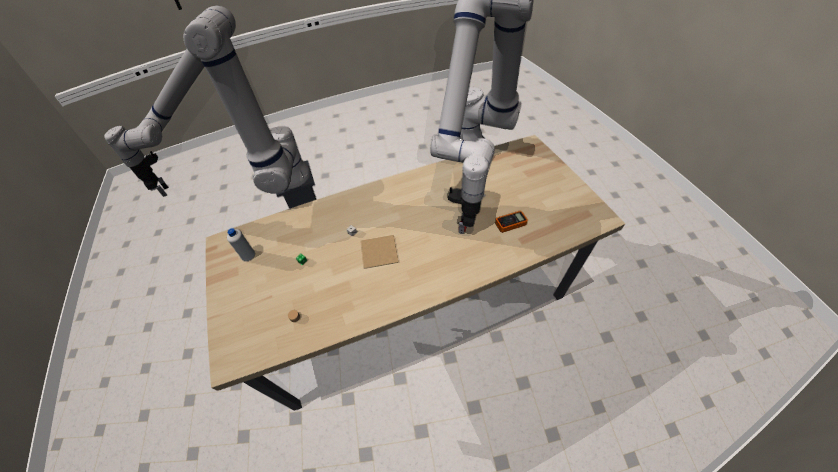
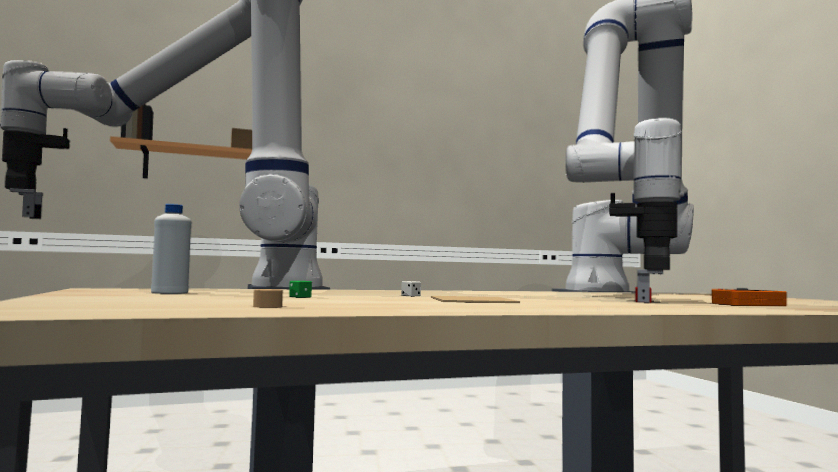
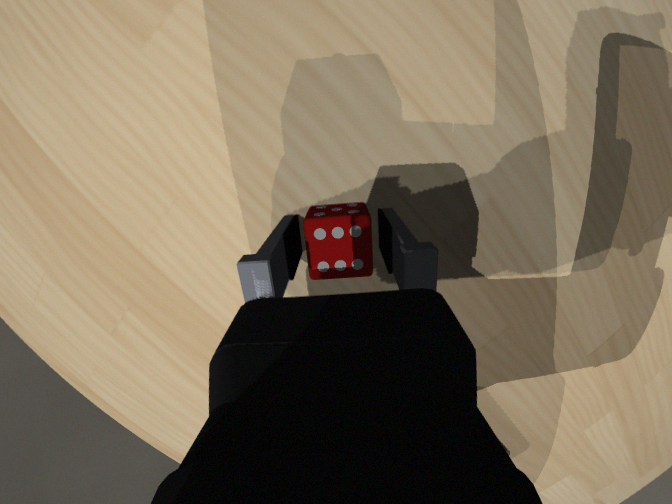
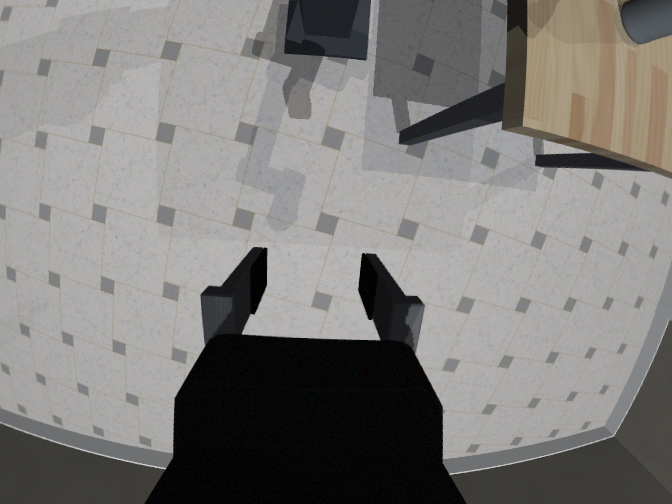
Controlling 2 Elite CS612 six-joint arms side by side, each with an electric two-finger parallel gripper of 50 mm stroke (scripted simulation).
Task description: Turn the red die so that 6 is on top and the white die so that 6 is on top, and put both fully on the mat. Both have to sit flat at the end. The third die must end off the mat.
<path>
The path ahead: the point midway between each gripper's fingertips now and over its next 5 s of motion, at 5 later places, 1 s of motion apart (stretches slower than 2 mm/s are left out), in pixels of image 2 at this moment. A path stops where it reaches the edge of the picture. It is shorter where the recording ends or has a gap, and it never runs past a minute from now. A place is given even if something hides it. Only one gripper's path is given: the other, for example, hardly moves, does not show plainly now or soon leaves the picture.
The left gripper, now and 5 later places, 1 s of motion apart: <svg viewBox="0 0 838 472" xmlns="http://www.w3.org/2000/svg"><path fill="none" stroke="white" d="M643 301L643 253L545 246L484 247L483 291L483 293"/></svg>
</path>
